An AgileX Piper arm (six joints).
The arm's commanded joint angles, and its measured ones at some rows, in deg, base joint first. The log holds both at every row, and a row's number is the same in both.
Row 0, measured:
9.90, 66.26, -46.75, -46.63, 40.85, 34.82
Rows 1 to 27, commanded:
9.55, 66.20, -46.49, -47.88, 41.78, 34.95
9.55, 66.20, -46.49, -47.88, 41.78, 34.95
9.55, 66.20, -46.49, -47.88, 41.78, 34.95
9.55, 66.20, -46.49, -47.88, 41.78, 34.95
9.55, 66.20, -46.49, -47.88, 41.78, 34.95
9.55, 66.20, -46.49, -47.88, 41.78, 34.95
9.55, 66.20, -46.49, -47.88, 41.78, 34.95
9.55, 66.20, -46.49, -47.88, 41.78, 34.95
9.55, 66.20, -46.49, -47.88, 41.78, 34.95
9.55, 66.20, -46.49, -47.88, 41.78, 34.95
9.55, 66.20, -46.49, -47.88, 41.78, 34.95
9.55, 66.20, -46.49, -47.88, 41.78, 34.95
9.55, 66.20, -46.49, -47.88, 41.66, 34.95
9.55, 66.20, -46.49, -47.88, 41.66, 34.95
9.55, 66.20, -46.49, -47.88, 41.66, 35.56
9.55, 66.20, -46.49, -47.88, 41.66, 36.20
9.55, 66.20, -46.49, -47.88, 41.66, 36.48
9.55, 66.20, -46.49, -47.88, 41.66, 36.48
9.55, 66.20, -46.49, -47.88, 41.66, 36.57
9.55, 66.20, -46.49, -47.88, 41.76, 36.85
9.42, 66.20, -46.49, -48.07, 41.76, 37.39
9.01, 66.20, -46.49, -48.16, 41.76, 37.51
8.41, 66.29, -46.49, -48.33, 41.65, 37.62
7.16, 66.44, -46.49, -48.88, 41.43, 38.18
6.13, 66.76, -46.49, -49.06, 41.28, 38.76
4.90, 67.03, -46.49, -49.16, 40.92, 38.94
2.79, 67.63, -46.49, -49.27, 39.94, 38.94
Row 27, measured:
7.58, 66.48, -46.75, -47.15, 40.59, 37.63
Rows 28 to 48, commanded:
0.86, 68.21, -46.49, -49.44, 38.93, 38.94
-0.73, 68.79, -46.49, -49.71, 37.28, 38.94
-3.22, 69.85, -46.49, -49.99, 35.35, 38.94
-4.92, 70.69, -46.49, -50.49, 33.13, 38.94
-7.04, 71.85, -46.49, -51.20, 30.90, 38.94
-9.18, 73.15, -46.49, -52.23, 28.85, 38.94
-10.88, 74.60, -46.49, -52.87, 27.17, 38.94
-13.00, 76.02, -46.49, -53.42, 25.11, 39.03
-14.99, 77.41, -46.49, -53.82, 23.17, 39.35
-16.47, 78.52, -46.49, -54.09, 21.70, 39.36
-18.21, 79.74, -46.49, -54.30, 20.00, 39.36
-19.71, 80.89, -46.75, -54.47, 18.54, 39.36
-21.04, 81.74, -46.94, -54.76, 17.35, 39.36
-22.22, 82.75, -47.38, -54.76, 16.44, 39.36
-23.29, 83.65, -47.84, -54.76, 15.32, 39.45
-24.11, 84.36, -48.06, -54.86, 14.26, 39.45
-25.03, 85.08, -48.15, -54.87, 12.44, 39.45
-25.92, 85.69, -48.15, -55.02, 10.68, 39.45
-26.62, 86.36, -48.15, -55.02, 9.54, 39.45
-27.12, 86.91, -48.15, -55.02, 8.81, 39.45
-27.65, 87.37, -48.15, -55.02, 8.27, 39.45
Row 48, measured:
-25.45, 85.70, -47.85, -53.73, 11.38, 39.24
